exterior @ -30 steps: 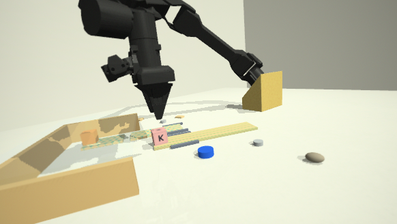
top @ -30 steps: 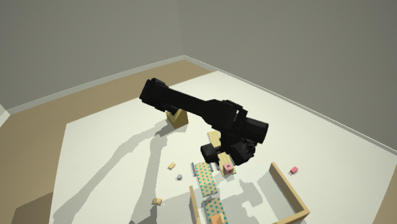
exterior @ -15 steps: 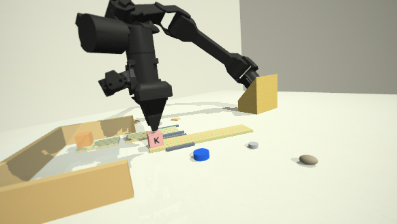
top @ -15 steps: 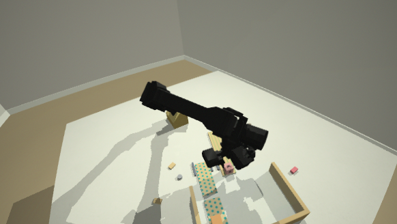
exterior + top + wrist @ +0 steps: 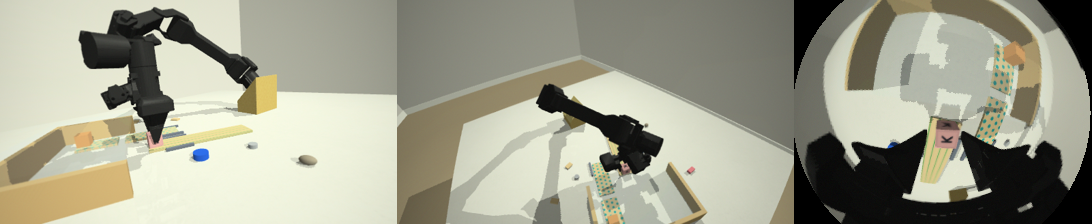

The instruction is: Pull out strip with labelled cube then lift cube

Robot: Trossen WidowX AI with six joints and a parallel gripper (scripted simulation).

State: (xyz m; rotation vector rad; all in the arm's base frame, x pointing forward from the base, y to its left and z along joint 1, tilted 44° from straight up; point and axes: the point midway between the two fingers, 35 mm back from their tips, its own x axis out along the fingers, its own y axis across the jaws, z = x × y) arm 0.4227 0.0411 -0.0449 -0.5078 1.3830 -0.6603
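The blue disc is 5 cm behind my gripper tip, 11 cm to the left of it and 2 cm below it. Round my gripper tip: tan pebble 17 cm behind, 25 cm to the left, 2 cm below.
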